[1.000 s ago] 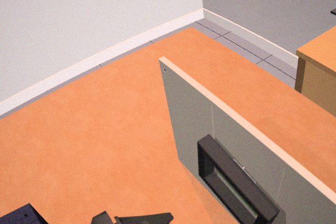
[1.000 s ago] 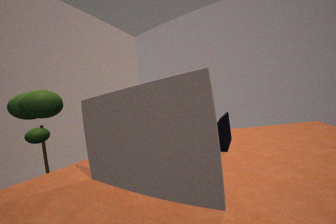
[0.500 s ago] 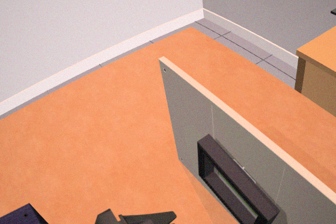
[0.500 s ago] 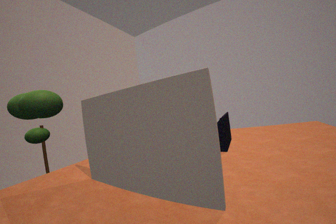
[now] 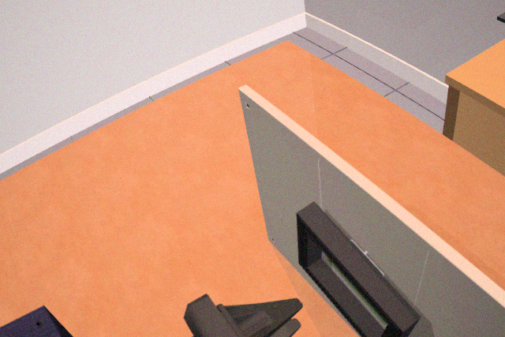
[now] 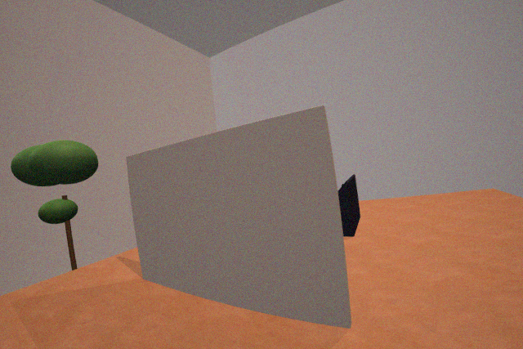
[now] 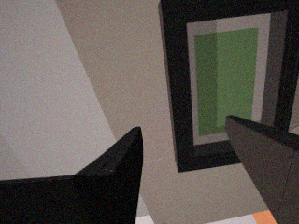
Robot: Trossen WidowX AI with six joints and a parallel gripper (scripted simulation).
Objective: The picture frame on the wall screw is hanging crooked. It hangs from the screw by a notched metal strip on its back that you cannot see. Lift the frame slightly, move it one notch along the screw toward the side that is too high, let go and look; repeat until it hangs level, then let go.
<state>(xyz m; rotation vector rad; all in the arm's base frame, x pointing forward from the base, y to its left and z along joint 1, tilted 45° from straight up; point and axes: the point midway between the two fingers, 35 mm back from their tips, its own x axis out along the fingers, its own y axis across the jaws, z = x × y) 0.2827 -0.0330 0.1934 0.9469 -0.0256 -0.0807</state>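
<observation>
Now: gripper tip 9 cm short of the picture frame, 6 cm above it and 1 cm to the right of it. The rest, counted from my gripper tip: wall panel 10 cm ahead, 7 cm below, 1 cm to the left.
</observation>
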